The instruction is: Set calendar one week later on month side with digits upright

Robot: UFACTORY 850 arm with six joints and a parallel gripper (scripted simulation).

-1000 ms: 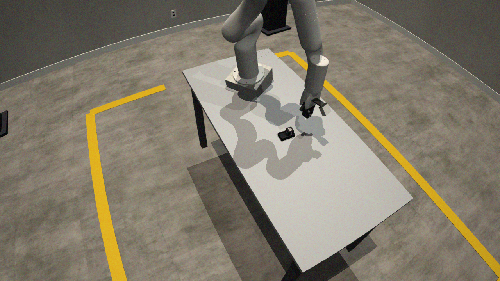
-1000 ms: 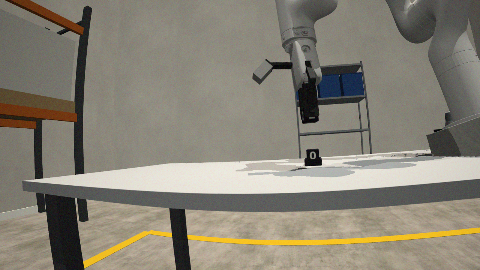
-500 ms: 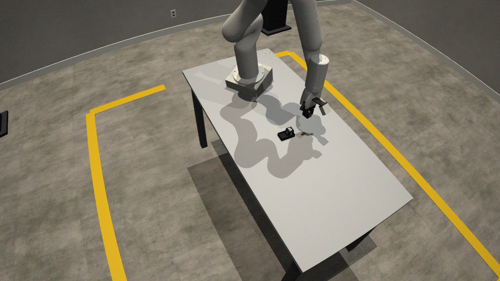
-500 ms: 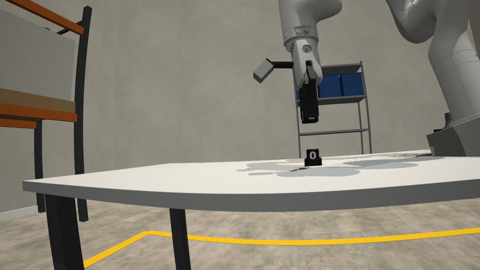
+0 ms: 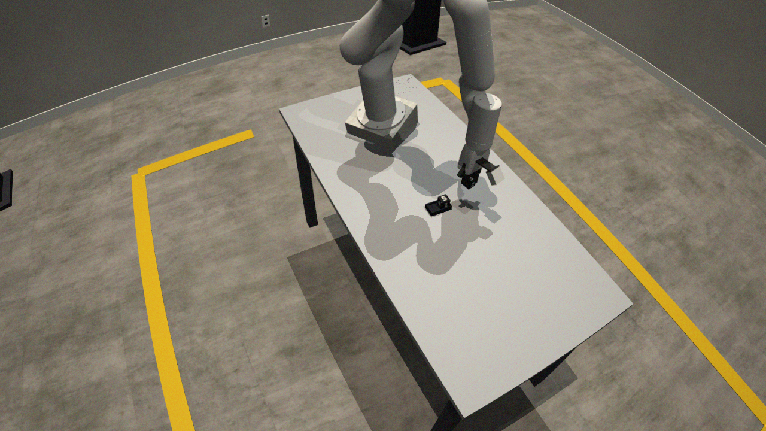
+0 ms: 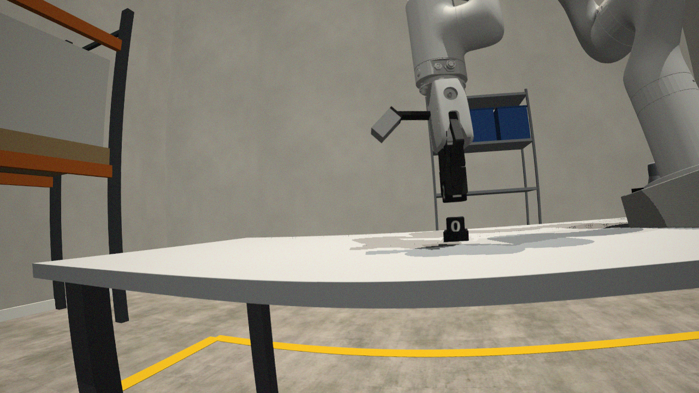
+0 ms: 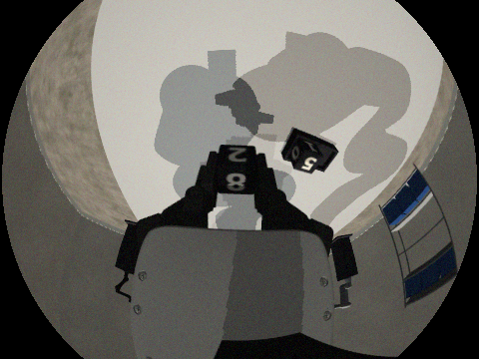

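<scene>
My gripper is now 20 mm past the black tray, 110 mm to the left of it and 90 mm above it. From my hand the other things lie so: black cube: 10 mm below.
</scene>
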